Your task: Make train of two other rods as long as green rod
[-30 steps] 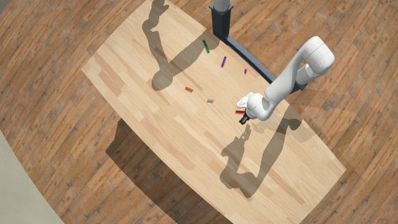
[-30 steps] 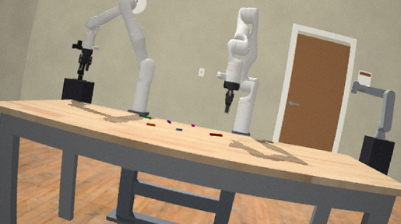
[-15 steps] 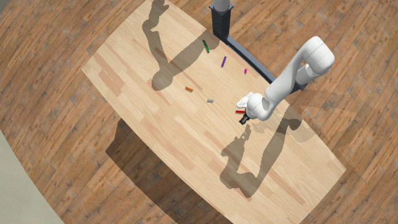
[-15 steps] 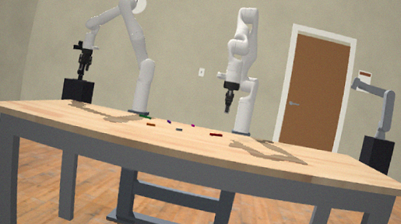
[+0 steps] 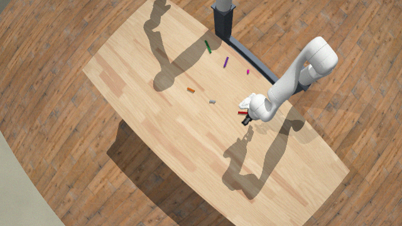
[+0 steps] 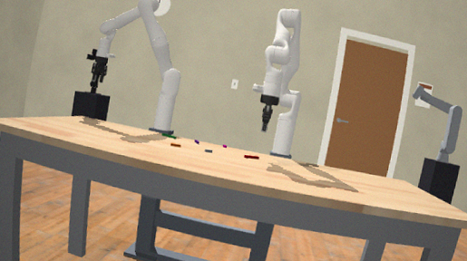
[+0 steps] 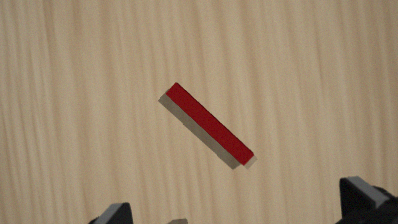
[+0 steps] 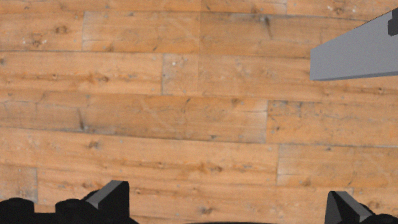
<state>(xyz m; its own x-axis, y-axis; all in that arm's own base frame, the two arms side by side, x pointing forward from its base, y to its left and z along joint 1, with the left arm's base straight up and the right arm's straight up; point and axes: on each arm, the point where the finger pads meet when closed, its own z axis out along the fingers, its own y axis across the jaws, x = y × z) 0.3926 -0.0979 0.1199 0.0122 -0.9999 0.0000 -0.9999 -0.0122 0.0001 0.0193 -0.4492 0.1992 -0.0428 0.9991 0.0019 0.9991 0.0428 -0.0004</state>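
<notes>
The magenta rod lies 170 mm behind my left hand, 170 mm to the right of it and 110 mm below it. The rest, counted from my left hand: purple rod 120 mm behind, 290 mm to the right, 110 mm below; then red rod 10 mm ahead, 30 mm to the right, 110 mm below; then grey rod 90 mm ahead, 190 mm to the right, 110 mm below.
</notes>
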